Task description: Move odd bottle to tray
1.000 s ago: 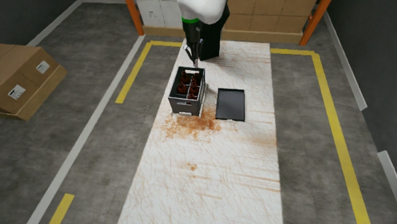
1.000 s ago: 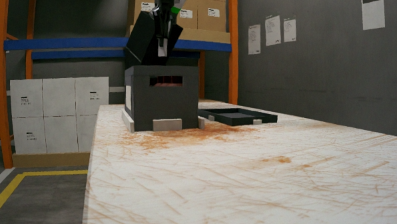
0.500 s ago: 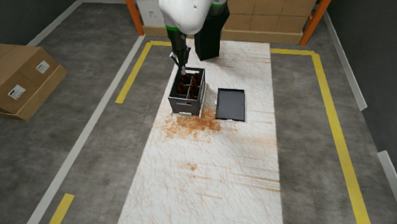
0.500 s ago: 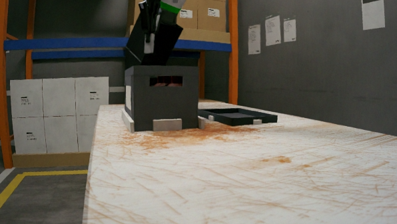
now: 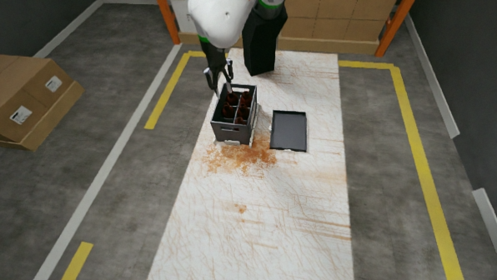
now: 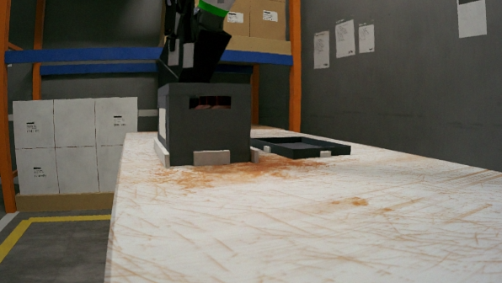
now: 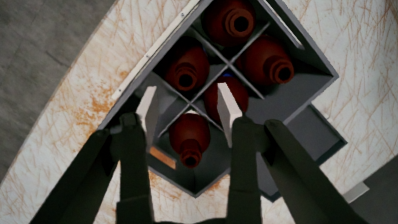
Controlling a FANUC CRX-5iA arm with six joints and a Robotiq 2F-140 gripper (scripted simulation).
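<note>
My hand is 10 mm past the grey crate, 50 mm to the right of it and 170 mm above it. Also, from my hand: dark tray (20 mm behind, 340 mm to the left, 240 mm below).
</note>
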